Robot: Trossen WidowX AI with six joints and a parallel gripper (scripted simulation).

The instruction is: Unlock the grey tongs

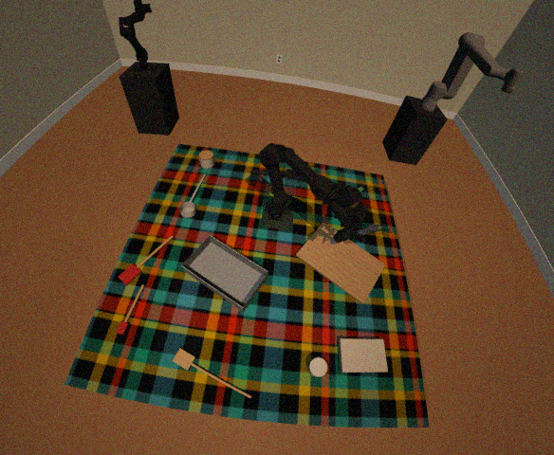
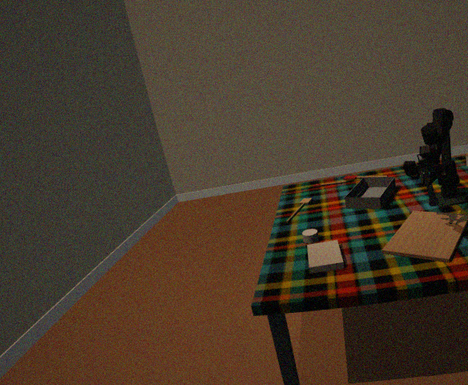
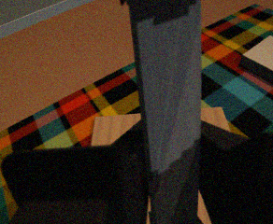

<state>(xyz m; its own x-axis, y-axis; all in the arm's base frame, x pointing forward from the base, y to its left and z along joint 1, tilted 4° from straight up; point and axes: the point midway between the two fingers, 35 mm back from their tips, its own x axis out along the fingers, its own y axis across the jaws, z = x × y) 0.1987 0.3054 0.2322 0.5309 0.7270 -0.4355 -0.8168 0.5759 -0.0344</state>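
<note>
My gripper tip is 1 cm past the wooden board, 2 cm to the left of it and 20 cm above it. Also, from my gripper tip: grey roasting tin 10 cm ahead, 53 cm to the right, 18 cm below; then white tile 40 cm ahead, 3 cm to the left, 19 cm below; then white disc 44 cm ahead, 15 cm to the right, 19 cm below.
</note>
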